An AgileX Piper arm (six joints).
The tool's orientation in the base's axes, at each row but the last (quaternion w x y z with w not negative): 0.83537 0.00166 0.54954 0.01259; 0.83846 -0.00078 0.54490 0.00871; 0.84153 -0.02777 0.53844 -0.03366; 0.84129 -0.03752 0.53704 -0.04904; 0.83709 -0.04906 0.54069 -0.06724; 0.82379 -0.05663 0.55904 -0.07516
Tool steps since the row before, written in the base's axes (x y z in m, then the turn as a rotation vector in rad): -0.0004 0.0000 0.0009 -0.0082 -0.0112 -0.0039; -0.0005 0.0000 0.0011 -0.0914 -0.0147 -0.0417; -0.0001 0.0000 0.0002 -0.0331 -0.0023 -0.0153; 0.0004 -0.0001 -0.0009 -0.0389 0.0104 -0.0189; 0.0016 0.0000 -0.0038 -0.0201 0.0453 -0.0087; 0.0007 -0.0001 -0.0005 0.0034 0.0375 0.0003
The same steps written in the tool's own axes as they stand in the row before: -0.0010 0.0000 0.0000 0.0001 -0.0111 -0.0092; -0.0012 0.0000 0.0000 0.0008 -0.0136 -0.1006; -0.0002 0.0000 0.0000 0.0002 -0.0019 -0.0365; 0.0010 0.0000 0.0000 -0.0005 0.0109 -0.0431; 0.0041 0.0007 -0.0001 -0.0079 0.0448 -0.0215; 0.0007 0.0000 0.0005 -0.0061 0.0370 0.0036
